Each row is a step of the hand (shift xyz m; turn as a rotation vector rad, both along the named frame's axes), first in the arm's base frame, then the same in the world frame.
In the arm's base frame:
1: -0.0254 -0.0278 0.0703 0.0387 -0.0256 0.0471
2: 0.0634 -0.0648 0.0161 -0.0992 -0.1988 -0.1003
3: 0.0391 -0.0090 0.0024 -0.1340 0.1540 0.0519
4: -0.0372 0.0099 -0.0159 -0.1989 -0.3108 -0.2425
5: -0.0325 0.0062 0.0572 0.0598 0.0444 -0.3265
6: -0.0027 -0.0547 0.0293 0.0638 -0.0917 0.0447
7: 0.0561 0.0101 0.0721 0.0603 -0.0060 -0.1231
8: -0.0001 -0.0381 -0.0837 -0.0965 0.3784 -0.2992
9: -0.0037 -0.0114 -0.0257 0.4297 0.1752 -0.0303
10: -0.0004 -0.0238 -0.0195 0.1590 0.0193 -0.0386
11: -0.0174 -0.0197 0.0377 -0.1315 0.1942 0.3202
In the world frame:
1: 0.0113 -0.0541 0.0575 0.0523 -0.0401 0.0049
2: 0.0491 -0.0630 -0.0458 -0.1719 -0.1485 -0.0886
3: 0.0320 -0.0074 -0.0232 -0.0549 0.1154 0.1674
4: -0.0374 0.0136 0.0123 -0.3505 -0.2008 -0.1784
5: 0.0047 -0.0180 0.0634 -0.1160 0.1705 -0.2639
6: 0.0033 -0.0618 0.0047 0.0597 -0.0989 -0.0338
7: 0.0866 -0.0162 0.0263 -0.0167 0.0451 -0.1285
8: -0.0516 -0.0025 -0.0761 -0.1693 0.4601 -0.0402
9: -0.0188 -0.0007 -0.0212 0.3714 0.1926 -0.2031
10: -0.0151 -0.0143 -0.0227 0.1145 0.0400 -0.1115
11: 0.0020 -0.0336 0.0313 0.0972 0.0482 0.3818

